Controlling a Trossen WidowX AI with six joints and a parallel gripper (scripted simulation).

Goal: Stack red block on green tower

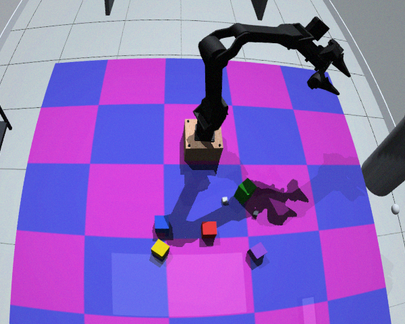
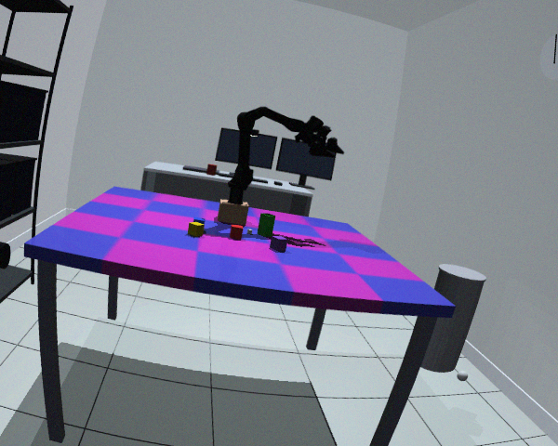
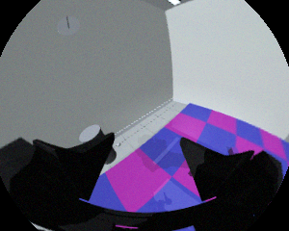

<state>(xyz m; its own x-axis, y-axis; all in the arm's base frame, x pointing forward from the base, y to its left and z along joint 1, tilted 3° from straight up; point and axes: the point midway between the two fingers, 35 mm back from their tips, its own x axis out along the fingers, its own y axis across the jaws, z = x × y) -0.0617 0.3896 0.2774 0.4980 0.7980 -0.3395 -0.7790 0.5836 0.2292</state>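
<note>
The red block lies 370 mm to the right of my gripper tip, 360 mm ahead of it and 340 mm below it. Round my gripper tip: blue block 520 mm to the right, 350 mm ahead, 340 mm below; yellow block 520 mm to the right, 430 mm ahead, 340 mm below; purple block 420 mm ahead, 340 mm below, 220 mm to the right.
</note>
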